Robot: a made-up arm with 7 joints. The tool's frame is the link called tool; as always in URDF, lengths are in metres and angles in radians. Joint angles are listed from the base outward.
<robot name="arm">
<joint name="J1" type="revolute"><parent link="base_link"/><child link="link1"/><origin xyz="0 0 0.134" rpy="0 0 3.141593"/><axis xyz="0 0 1"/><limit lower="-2.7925" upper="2.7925"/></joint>
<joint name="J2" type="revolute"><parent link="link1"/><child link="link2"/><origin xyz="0 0.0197 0.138" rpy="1.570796 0 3.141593"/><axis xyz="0 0 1"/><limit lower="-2.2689" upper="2.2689"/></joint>
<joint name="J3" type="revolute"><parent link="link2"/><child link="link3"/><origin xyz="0 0.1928 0.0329" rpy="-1.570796 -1.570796 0"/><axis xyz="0 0 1"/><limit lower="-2.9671" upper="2.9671"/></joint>
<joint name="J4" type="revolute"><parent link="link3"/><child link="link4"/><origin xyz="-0.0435 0.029 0.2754" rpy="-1.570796 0 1.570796"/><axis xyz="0 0 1"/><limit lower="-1.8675" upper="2.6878"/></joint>
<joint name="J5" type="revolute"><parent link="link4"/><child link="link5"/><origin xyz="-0.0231 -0.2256 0.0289" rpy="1.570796 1.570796 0"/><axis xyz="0 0 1"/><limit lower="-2.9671" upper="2.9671"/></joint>
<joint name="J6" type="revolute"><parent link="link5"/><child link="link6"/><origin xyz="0.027 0 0.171" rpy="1.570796 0 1.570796"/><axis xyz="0 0 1"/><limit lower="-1.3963" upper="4.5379"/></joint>
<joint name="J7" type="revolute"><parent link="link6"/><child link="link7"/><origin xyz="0.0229 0.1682 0.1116" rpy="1.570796 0 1.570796"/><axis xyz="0 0 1"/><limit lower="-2.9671" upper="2.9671"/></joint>
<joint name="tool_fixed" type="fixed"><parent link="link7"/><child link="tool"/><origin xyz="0 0 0" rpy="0 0 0"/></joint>
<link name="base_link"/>
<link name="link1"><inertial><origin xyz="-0.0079 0.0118 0.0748"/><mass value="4.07"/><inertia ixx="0.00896" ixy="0" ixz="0" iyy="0.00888" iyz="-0.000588" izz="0.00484"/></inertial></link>
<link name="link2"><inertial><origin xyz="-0.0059 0.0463 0.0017"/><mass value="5.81"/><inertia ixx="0.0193" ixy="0" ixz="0" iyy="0.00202" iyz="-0.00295" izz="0.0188"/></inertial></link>
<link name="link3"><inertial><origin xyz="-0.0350 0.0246 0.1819"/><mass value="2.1"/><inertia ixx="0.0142" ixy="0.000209" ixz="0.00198" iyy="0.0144" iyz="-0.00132" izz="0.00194"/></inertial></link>
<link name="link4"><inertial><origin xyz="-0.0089 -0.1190 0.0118"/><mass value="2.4"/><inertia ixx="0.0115" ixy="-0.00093" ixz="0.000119" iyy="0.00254" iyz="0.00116" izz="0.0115"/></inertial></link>
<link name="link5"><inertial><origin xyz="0.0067 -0.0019 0.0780"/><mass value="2.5"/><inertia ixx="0.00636" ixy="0" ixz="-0.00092" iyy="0.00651" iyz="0" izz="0.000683"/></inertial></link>
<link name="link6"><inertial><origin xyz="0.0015 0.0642 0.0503"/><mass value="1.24"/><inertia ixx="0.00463" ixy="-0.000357" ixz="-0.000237" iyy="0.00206" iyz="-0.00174" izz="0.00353"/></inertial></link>
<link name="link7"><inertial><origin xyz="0.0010 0.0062 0.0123"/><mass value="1.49"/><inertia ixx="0.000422" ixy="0" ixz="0" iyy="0.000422" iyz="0" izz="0.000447"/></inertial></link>
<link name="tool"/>
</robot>
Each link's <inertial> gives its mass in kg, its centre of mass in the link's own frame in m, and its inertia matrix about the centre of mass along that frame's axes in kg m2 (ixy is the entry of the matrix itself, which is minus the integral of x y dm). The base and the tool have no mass. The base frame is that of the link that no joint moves.
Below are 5 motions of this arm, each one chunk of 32 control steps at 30 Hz.
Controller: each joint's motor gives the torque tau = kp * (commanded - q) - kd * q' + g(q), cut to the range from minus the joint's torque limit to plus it. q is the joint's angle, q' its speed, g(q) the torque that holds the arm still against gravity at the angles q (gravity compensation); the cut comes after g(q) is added. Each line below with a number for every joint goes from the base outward.
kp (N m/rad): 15 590 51 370 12 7.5 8.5
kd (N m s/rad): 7.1 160 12 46 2.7 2.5 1.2
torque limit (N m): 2.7 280 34 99 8.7 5.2 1.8
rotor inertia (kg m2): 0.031 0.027 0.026 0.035 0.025 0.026 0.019
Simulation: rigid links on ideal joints. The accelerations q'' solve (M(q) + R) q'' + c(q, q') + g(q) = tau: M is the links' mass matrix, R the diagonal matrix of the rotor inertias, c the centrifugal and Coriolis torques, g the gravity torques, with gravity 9.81 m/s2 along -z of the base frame. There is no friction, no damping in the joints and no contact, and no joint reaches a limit. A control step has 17 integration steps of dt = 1/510 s. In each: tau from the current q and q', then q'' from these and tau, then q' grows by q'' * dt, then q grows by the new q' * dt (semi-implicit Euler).
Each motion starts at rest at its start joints. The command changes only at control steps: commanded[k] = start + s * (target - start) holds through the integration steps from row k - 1 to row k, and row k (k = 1, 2, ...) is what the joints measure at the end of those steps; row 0 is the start. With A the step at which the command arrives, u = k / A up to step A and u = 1 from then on. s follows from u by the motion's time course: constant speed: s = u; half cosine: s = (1 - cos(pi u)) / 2; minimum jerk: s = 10 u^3 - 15 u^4 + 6 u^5; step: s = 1 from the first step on.
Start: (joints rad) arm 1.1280 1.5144 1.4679 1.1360 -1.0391 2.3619 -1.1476
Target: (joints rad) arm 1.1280 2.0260 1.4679 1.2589 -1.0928 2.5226 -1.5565
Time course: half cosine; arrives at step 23
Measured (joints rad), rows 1 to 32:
1: 1.1281 1.5146 1.4676 1.1361 -1.0388 2.3620 -1.1479
2: 1.1283 1.5155 1.4665 1.1366 -1.0379 2.3623 -1.1490
3: 1.1287 1.5173 1.4646 1.1376 -1.0361 2.3632 -1.1516
4: 1.1293 1.5207 1.4619 1.1392 -1.0335 2.3648 -1.1561
5: 1.1301 1.5257 1.4584 1.1417 -1.0301 2.3672 -1.1630
6: 1.1311 1.5327 1.4545 1.1448 -1.0263 2.3704 -1.1724
7: 1.1323 1.5420 1.4504 1.1488 -1.0224 2.3744 -1.1843
8: 1.1336 1.5535 1.4463 1.1535 -1.0187 2.3792 -1.1987
9: 1.1351 1.5673 1.4424 1.1589 -1.0156 2.3846 -1.2156
10: 1.1366 1.5834 1.4390 1.1650 -1.0132 2.3906 -1.2346
11: 1.1383 1.6017 1.4363 1.1715 -1.0118 2.3969 -1.2556
12: 1.1400 1.6221 1.4343 1.1785 -1.0116 2.4034 -1.2782
13: 1.1417 1.6442 1.4331 1.1857 -1.0127 2.4101 -1.3020
14: 1.1435 1.6678 1.4329 1.1931 -1.0150 2.4168 -1.3267
15: 1.1453 1.6926 1.4337 1.2006 -1.0187 2.4233 -1.3517
16: 1.1470 1.7182 1.4355 1.2079 -1.0235 2.4296 -1.3767
17: 1.1486 1.7441 1.4383 1.2150 -1.0295 2.4356 -1.4012
18: 1.1501 1.7701 1.4419 1.2217 -1.0365 2.4413 -1.4247
19: 1.1515 1.7957 1.4464 1.2280 -1.0443 2.4466 -1.4469
20: 1.1525 1.8204 1.4516 1.2337 -1.0528 2.4514 -1.4672
21: 1.1533 1.8438 1.4574 1.2387 -1.0618 2.4556 -1.4854
22: 1.1536 1.8655 1.4637 1.2430 -1.0710 2.4594 -1.5011
23: 1.1535 1.8853 1.4703 1.2464 -1.0803 2.4625 -1.5140
24: 1.1528 1.9028 1.4768 1.2491 -1.0893 2.4651 -1.5241
25: 1.1518 1.9184 1.4826 1.2512 -1.0975 2.4672 -1.5319
26: 1.1504 1.9321 1.4875 1.2528 -1.1044 2.4692 -1.5379
27: 1.1487 1.9441 1.4912 1.2540 -1.1100 2.4712 -1.5425
28: 1.1468 1.9547 1.4939 1.2551 -1.1143 2.4732 -1.5459
29: 1.1446 1.9639 1.4957 1.2559 -1.1173 2.4753 -1.5486
30: 1.1424 1.9719 1.4965 1.2565 -1.1191 2.4775 -1.5506
31: 1.1400 1.9789 1.4966 1.2571 -1.1200 2.4798 -1.5521
32: 1.1376 1.9850 1.4961 1.2575 -1.1201 2.4821 -1.5532

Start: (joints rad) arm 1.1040 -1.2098 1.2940 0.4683 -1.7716 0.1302 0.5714
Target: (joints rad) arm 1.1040 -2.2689 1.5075 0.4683 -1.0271 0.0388 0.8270
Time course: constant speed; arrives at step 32
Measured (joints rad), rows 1 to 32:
1: 1.1044 -1.2121 1.2986 0.4677 -1.7728 0.1338 0.5725
2: 1.1050 -1.2172 1.3052 0.4669 -1.7741 0.1408 0.5751
3: 1.1056 -1.2252 1.3124 0.4662 -1.7739 0.1493 0.5789
4: 1.1063 -1.2362 1.3196 0.4658 -1.7712 0.1579 0.5837
5: 1.1072 -1.2497 1.3265 0.4654 -1.7656 0.1656 0.5892
6: 1.1080 -1.2658 1.3329 0.4653 -1.7570 0.1718 0.5952
7: 1.1090 -1.2840 1.3388 0.4653 -1.7456 0.1764 0.6017
8: 1.1099 -1.3042 1.3443 0.4653 -1.7317 0.1792 0.6086
9: 1.1108 -1.3261 1.3494 0.4655 -1.7155 0.1805 0.6157
10: 1.1117 -1.3496 1.3541 0.4656 -1.6974 0.1804 0.6229
11: 1.1125 -1.3744 1.3587 0.4658 -1.6778 0.1790 0.6304
12: 1.1132 -1.4003 1.3631 0.4660 -1.6569 0.1766 0.6379
13: 1.1137 -1.4272 1.3675 0.4661 -1.6350 0.1733 0.6456
14: 1.1142 -1.4550 1.3718 0.4663 -1.6123 0.1694 0.6533
15: 1.1144 -1.4835 1.3762 0.4664 -1.5891 0.1650 0.6611
16: 1.1146 -1.5127 1.3806 0.4666 -1.5653 0.1603 0.6689
17: 1.1146 -1.5424 1.3851 0.4667 -1.5413 0.1552 0.6768
18: 1.1144 -1.5725 1.3898 0.4667 -1.5170 0.1501 0.6846
19: 1.1141 -1.6031 1.3946 0.4668 -1.4926 0.1448 0.6925
20: 1.1136 -1.6341 1.3995 0.4669 -1.4681 0.1395 0.7004
21: 1.1130 -1.6653 1.4045 0.4669 -1.4436 0.1342 0.7084
22: 1.1122 -1.6968 1.4097 0.4669 -1.4192 0.1290 0.7163
23: 1.1113 -1.7285 1.4149 0.4669 -1.3948 0.1239 0.7243
24: 1.1103 -1.7604 1.4204 0.4669 -1.3704 0.1189 0.7322
25: 1.1091 -1.7925 1.4259 0.4669 -1.3461 0.1141 0.7402
26: 1.1079 -1.8247 1.4315 0.4669 -1.3220 0.1094 0.7482
27: 1.1065 -1.8570 1.4373 0.4669 -1.2979 0.1048 0.7561
28: 1.1049 -1.8895 1.4431 0.4669 -1.2739 0.1004 0.7641
29: 1.1033 -1.9220 1.4490 0.4668 -1.2500 0.0961 0.7721
30: 1.1016 -1.9546 1.4550 0.4668 -1.2262 0.0919 0.7801
31: 1.0998 -1.9873 1.4611 0.4667 -1.2025 0.0879 0.7880
32: 1.0979 -2.0200 1.4672 0.4667 -1.1788 0.0841 0.7960

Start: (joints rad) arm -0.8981 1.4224 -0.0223 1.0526 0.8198 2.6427 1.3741
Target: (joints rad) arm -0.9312 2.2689 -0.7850 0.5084 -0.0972 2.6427 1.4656
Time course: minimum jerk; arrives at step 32
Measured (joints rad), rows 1 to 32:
1: -0.8981 1.4224 -0.0223 1.0526 0.8198 2.6427 1.3741
2: -0.8982 1.4225 -0.0225 1.0524 0.8200 2.6428 1.3741
3: -0.8983 1.4229 -0.0231 1.0519 0.8204 2.6430 1.3742
4: -0.8987 1.4239 -0.0243 1.0506 0.8210 2.6436 1.3744
5: -0.8993 1.4258 -0.0266 1.0482 0.8214 2.6446 1.3748
6: -0.9002 1.4290 -0.0303 1.0443 0.8212 2.6461 1.3754
7: -0.9016 1.4340 -0.0357 1.0385 0.8197 2.6480 1.3763
8: -0.9033 1.4411 -0.0432 1.0305 0.8164 2.6504 1.3776
9: -0.9055 1.4505 -0.0531 1.0201 0.8105 2.6530 1.3792
10: -0.9082 1.4627 -0.0655 1.0071 0.8014 2.6557 1.3813
11: -0.9111 1.4777 -0.0806 0.9914 0.7886 2.6582 1.3839
12: -0.9144 1.4957 -0.0985 0.9731 0.7716 2.6603 1.3868
13: -0.9178 1.5168 -0.1193 0.9523 0.7503 2.6618 1.3903
14: -0.9212 1.5408 -0.1428 0.9291 0.7244 2.6624 1.3941
15: -0.9245 1.5678 -0.1689 0.9038 0.6940 2.6618 1.3983
16: -0.9276 1.5974 -0.1975 0.8768 0.6590 2.6600 1.4028
17: -0.9304 1.6296 -0.2283 0.8483 0.6198 2.6567 1.4076
18: -0.9327 1.6639 -0.2611 0.8188 0.5768 2.6520 1.4125
19: -0.9346 1.7000 -0.2956 0.7886 0.5303 2.6458 1.4175
20: -0.9359 1.7376 -0.3313 0.7583 0.4811 2.6382 1.4226
21: -0.9366 1.7762 -0.3679 0.7283 0.4298 2.6294 1.4275
22: -0.9368 1.8153 -0.4050 0.6990 0.3772 2.6197 1.4323
23: -0.9364 1.8544 -0.4420 0.6709 0.3243 2.6095 1.4368
24: -0.9356 1.8931 -0.4784 0.6443 0.2720 2.5992 1.4410
25: -0.9344 1.9308 -0.5137 0.6196 0.2214 2.5893 1.4448
26: -0.9329 1.9670 -0.5475 0.5972 0.1734 2.5804 1.4482
27: -0.9313 2.0014 -0.5791 0.5774 0.1288 2.5727 1.4512
28: -0.9297 2.0334 -0.6083 0.5602 0.0885 2.5665 1.4537
29: -0.9281 2.0629 -0.6346 0.5458 0.0529 2.5621 1.4558
30: -0.9267 2.0895 -0.6579 0.5341 0.0221 2.5594 1.4575
31: -0.9255 2.1132 -0.6782 0.5251 -0.0036 2.5583 1.4588
32: -0.9245 2.1340 -0.6956 0.5184 -0.0246 2.5588 1.4599

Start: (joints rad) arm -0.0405 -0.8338 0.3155 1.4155 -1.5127 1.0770 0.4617
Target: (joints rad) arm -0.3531 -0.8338 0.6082 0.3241 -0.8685 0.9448 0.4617
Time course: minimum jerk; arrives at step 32
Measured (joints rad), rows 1 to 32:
1: -0.0405 -0.8338 0.3155 1.4154 -1.5127 1.0770 0.4617
2: -0.0404 -0.8339 0.3154 1.4150 -1.5129 1.0769 0.4617
3: -0.0403 -0.8340 0.3153 1.4137 -1.5132 1.0765 0.4617
4: -0.0399 -0.8343 0.3152 1.4108 -1.5136 1.0757 0.4618
5: -0.0394 -0.8348 0.3151 1.4054 -1.5137 1.0742 0.4618
6: -0.0386 -0.8354 0.3153 1.3968 -1.5132 1.0721 0.4619
7: -0.0376 -0.8362 0.3159 1.3842 -1.5116 1.0693 0.4619
8: -0.0364 -0.8371 0.3172 1.3672 -1.5084 1.0656 0.4619
9: -0.0351 -0.8381 0.3192 1.3452 -1.5032 1.0613 0.4619
10: -0.0337 -0.8391 0.3223 1.3181 -1.4956 1.0562 0.4619
11: -0.0323 -0.8401 0.3266 1.2857 -1.4851 1.0505 0.4619
12: -0.0310 -0.8411 0.3321 1.2481 -1.4716 1.0441 0.4618
13: -0.0297 -0.8420 0.3390 1.2056 -1.4550 1.0373 0.4617
14: -0.0286 -0.8428 0.3474 1.1586 -1.4352 1.0300 0.4615
15: -0.0277 -0.8435 0.3572 1.1076 -1.4125 1.0225 0.4613
16: -0.0270 -0.8440 0.3685 1.0532 -1.3870 1.0150 0.4611
17: -0.0265 -0.8442 0.3810 0.9963 -1.3591 1.0076 0.4609
18: -0.0261 -0.8441 0.3948 0.9375 -1.3291 1.0006 0.4607
19: -0.0260 -0.8437 0.4097 0.8777 -1.2976 0.9943 0.4605
20: -0.0260 -0.8430 0.4256 0.8180 -1.2652 0.9889 0.4602
21: -0.0264 -0.8421 0.4422 0.7590 -1.2325 0.9847 0.4600
22: -0.0273 -0.8408 0.4593 0.7018 -1.2003 0.9817 0.4598
23: -0.0287 -0.8392 0.4765 0.6471 -1.1689 0.9802 0.4597
24: -0.0310 -0.8374 0.4935 0.5957 -1.1390 0.9800 0.4595
25: -0.0344 -0.8355 0.5100 0.5484 -1.1110 0.9811 0.4594
26: -0.0392 -0.8336 0.5255 0.5057 -1.0851 0.9832 0.4594
27: -0.0457 -0.8316 0.5399 0.4680 -1.0615 0.9861 0.4593
28: -0.0542 -0.8298 0.5528 0.4356 -1.0402 0.9894 0.4593
29: -0.0647 -0.8282 0.5641 0.4086 -1.0211 0.9927 0.4594
30: -0.0772 -0.8268 0.5736 0.3868 -1.0038 0.9956 0.4595
31: -0.0915 -0.8257 0.5815 0.3697 -0.9882 0.9978 0.4596
32: -0.1073 -0.8251 0.5877 0.3569 -0.9741 0.9990 0.4597

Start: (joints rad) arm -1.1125 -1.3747 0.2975 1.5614 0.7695 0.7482 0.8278
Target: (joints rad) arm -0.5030 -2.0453 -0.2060 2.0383 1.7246 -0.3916 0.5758
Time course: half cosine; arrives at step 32
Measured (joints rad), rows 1 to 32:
1: -1.1125 -1.3748 0.2975 1.5615 0.7693 0.7483 0.8277
2: -1.1125 -1.3752 0.2976 1.5621 0.7689 0.7485 0.8274
3: -1.1124 -1.3763 0.2973 1.5634 0.7684 0.7487 0.8266
4: -1.1121 -1.3782 0.2965 1.5658 0.7685 0.7483 0.8251
5: -1.1113 -1.3814 0.2949 1.5697 0.7698 0.7470 0.8229
6: -1.1101 -1.3859 0.2921 1.5752 0.7728 0.7441 0.8199
7: -1.1082 -1.3921 0.2879 1.5824 0.7782 0.7391 0.8160
8: -1.1055 -1.4000 0.2820 1.5914 0.7864 0.7316 0.8111
9: -1.1019 -1.4098 0.2745 1.6023 0.7978 0.7212 0.8053
10: -1.0972 -1.4216 0.2651 1.6150 0.8127 0.7074 0.7986
11: -1.0915 -1.4353 0.2538 1.6294 0.8311 0.6902 0.7910
12: -1.0845 -1.4511 0.2407 1.6455 0.8532 0.6694 0.7826
13: -1.0762 -1.4687 0.2257 1.6632 0.8790 0.6448 0.7734
14: -1.0665 -1.4882 0.2091 1.6821 0.9084 0.6166 0.7636
15: -1.0554 -1.5094 0.1910 1.7023 0.9411 0.5848 0.7531
16: -1.0429 -1.5322 0.1715 1.7235 0.9770 0.5497 0.7422
17: -1.0290 -1.5564 0.1510 1.7456 1.0157 0.5115 0.7309
18: -1.0136 -1.5818 0.1297 1.7682 1.0569 0.4707 0.7193
19: -0.9968 -1.6081 0.1080 1.7912 1.1000 0.4275 0.7075
20: -0.9788 -1.6352 0.0860 1.8143 1.1445 0.3826 0.6957
21: -0.9595 -1.6627 0.0641 1.8373 1.1900 0.3362 0.6839
22: -0.9391 -1.6905 0.0426 1.8600 1.2357 0.2890 0.6724
23: -0.9177 -1.7182 0.0217 1.8821 1.2811 0.2414 0.6611
24: -0.8955 -1.7456 0.0016 1.9034 1.3257 0.1939 0.6503
25: -0.8727 -1.7725 -0.0174 1.9235 1.3688 0.1469 0.6400
26: -0.8495 -1.7985 -0.0354 1.9424 1.4099 0.1010 0.6303
27: -0.8262 -1.8235 -0.0521 1.9599 1.4488 0.0565 0.6213
28: -0.8030 -1.8472 -0.0676 1.9757 1.4848 0.0140 0.6131
29: -0.7803 -1.8695 -0.0819 1.9897 1.5178 -0.0262 0.6057
30: -0.7582 -1.8901 -0.0949 2.0017 1.5475 -0.0638 0.5993
31: -0.7371 -1.9088 -0.1066 2.0118 1.5736 -0.0983 0.5938
32: -0.7172 -1.9256 -0.1170 2.0198 1.5959 -0.1294 0.5894

